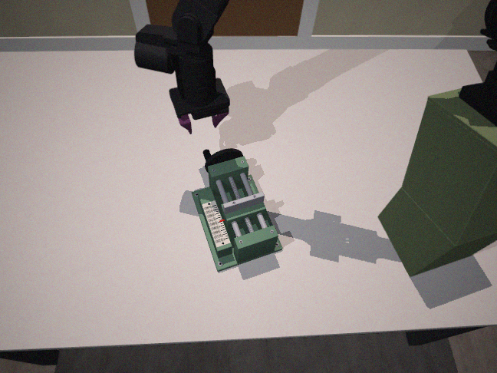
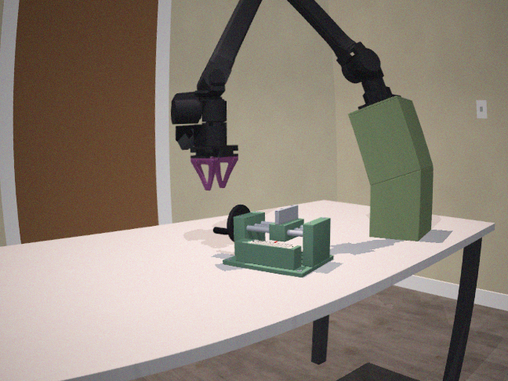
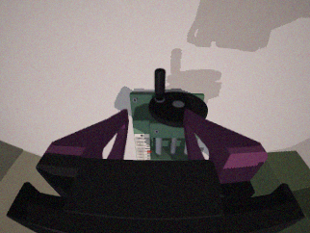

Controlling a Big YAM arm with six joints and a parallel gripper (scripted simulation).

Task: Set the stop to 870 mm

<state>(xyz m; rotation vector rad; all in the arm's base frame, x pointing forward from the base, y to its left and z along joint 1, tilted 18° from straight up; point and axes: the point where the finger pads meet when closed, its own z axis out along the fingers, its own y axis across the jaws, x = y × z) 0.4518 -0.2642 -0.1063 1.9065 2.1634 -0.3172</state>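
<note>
My gripper is now 10 mm past the black handwheel handle, 10 mm to the right of it and 110 mm above it. Also, from my hand: grey stop carriage 40 mm behind, 170 mm to the left, 80 mm below; then black handwheel 10 mm behind, 20 mm to the left, 100 mm below.
</note>
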